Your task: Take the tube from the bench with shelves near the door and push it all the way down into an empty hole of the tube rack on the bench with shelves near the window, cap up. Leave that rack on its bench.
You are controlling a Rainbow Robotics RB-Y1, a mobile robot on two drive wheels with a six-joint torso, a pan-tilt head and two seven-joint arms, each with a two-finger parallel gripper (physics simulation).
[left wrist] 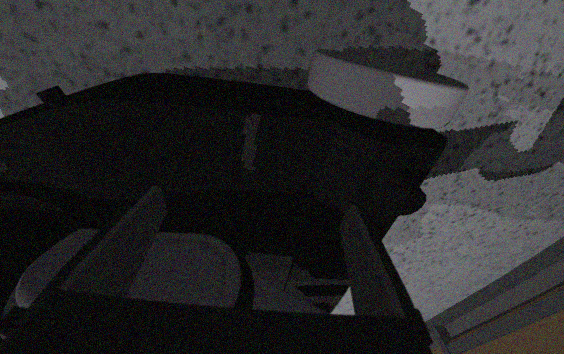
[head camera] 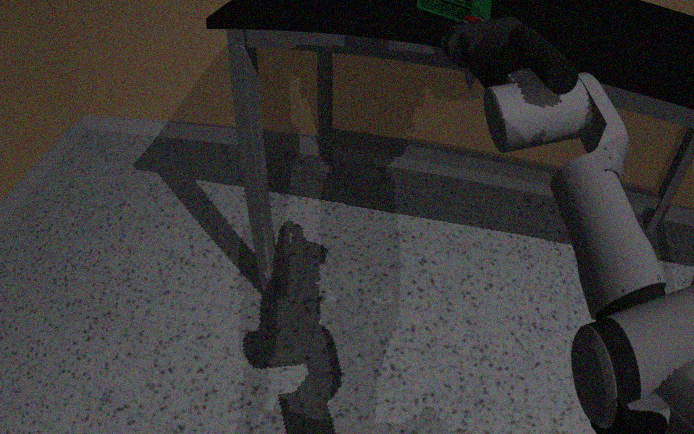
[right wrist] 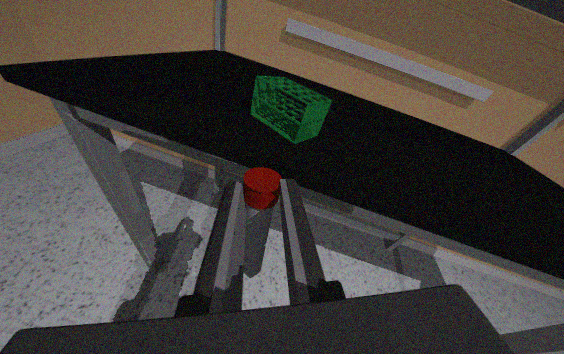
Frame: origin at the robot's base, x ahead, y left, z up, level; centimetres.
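Seen in the pictures: left gripper, fingertip midpoint: [left wrist: 255, 207]; right gripper, fingertip midpoint: [head camera: 471, 24] [right wrist: 262, 192].
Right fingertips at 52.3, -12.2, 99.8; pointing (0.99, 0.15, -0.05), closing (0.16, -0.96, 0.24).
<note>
Pixels of each thing's top centre, then the offset from my right fingertips to it, as dx, dy, dz. "pt": a spot on its surface instead. Level surfaces: height alone.
- tube, middle of its top: [right wrist: 272, 183] -0.3, -0.4, +1.1
- green tube rack, middle of its top: [right wrist: 294, 87] +29.3, -1.9, -0.7
- black bench top, its level: dz -8.4
- bench's grey front leg, surface spot: [head camera: 250, 127] [right wrist: 108, 186] pt +24.5, +40.6, -36.9
- speckled floor, its level: dz -99.8
My right gripper [right wrist: 262, 192] [head camera: 460, 40] is shut on the tube [right wrist: 257, 235], with its red cap [right wrist: 262, 190] [head camera: 472, 19] at the fingertips. The cap is up and the grey body hangs below between the fingers. In the right wrist view, the tube appears in front of the bench's near edge. The green tube rack [right wrist: 316, 117] [head camera: 481, 7] stands on the black bench top [right wrist: 390, 165] [head camera: 327, 20], beyond the cap; the top edge of the head view cuts it off. My left gripper [left wrist: 255, 207] is open and empty, its fingers wide apart.
The bench's grey front leg [head camera: 250, 127] [right wrist: 107, 180] stands near its left corner. A pale bar [right wrist: 387, 60] runs along the tan wall behind the bench, and a grey upright [right wrist: 220, 25] rises at the back edge. The speckled floor [head camera: 127, 307] carries the arm's shadow.
</note>
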